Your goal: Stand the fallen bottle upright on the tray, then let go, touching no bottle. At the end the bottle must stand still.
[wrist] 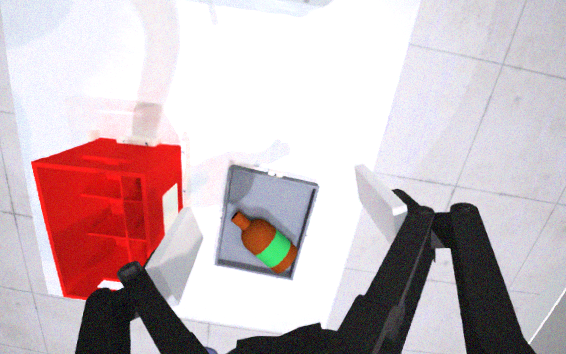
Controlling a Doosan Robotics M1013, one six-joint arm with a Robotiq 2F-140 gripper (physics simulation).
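Observation:
A brown bottle with a green band lies on its side in the grey tray. Its neck points to the upper left and its base is at the tray's lower right corner, by the right wall. The tray has low dark walls and stands on the white table. My gripper is open, with nothing between its pale finger pads. It is above the table, with one pad showing on the left of the tray and the other on the right. The bottle shows between the pads, apart from both. The height of the gripper above the bottle is hard to tell.
A red crate with inner dividers stands on the table left of the tray, and the left finger overlaps its lower right part in view. The table's right edge runs just beyond the tray, with tiled floor past it. The table's front edge shows below the tray.

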